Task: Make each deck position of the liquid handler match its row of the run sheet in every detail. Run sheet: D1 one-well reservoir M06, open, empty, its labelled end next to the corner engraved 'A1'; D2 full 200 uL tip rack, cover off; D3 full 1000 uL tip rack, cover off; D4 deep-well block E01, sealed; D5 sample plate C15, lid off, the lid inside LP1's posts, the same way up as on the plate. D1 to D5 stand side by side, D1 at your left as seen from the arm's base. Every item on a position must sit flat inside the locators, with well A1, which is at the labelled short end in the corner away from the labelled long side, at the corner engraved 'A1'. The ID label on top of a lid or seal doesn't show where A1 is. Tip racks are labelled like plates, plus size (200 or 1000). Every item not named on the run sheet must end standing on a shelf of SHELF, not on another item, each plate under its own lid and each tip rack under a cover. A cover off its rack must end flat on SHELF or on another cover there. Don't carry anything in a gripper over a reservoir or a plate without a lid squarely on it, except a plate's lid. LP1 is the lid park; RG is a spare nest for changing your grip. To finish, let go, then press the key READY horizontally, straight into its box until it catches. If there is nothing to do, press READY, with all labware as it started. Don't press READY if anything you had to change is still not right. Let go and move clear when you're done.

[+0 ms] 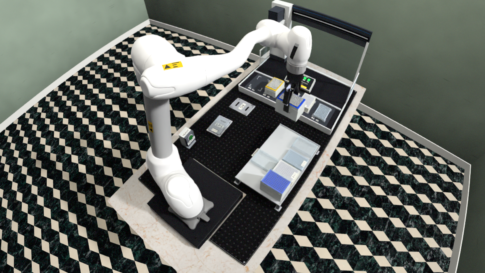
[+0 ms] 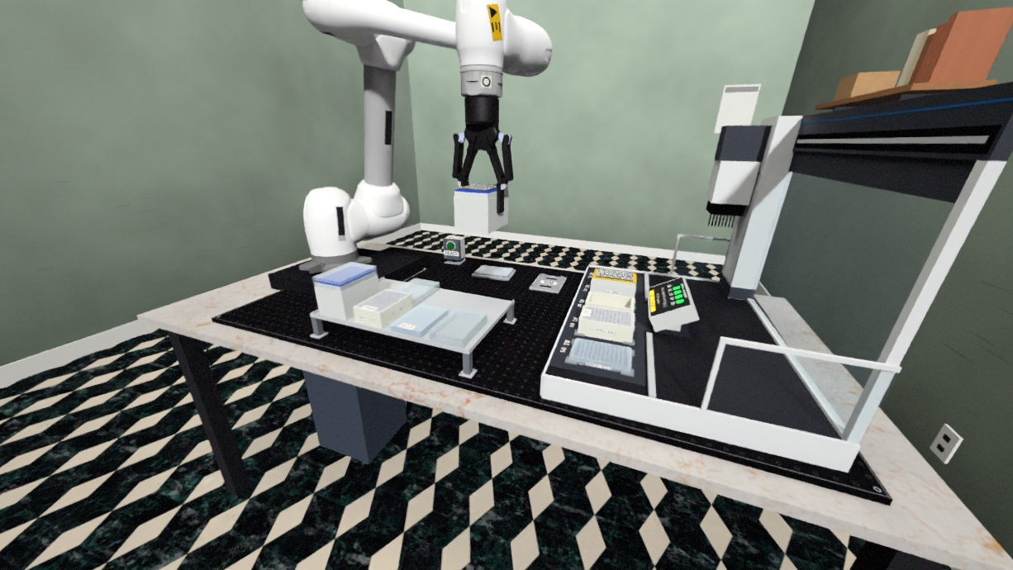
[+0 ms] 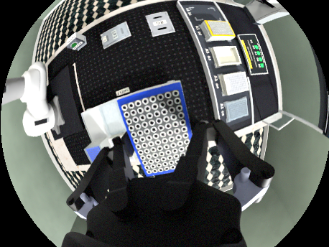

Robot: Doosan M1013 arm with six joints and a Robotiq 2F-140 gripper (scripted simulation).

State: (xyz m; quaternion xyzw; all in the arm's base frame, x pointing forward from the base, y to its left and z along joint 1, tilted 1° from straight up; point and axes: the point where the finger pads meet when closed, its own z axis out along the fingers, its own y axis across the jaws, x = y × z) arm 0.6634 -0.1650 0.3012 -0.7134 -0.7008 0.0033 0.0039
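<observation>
Now: hand 10 mm past the blue-rimmed tip rack and 10 mm to the right of it. From my hand the other things lie so: white one-well reservoir: 320 mm ahead, 140 mm to the left, 290 mm below; shelf: 160 mm behind, 70 mm to the right, 290 mm below; clear plate: 320 mm ahead, 110 mm to the right, 290 mm below.
</observation>
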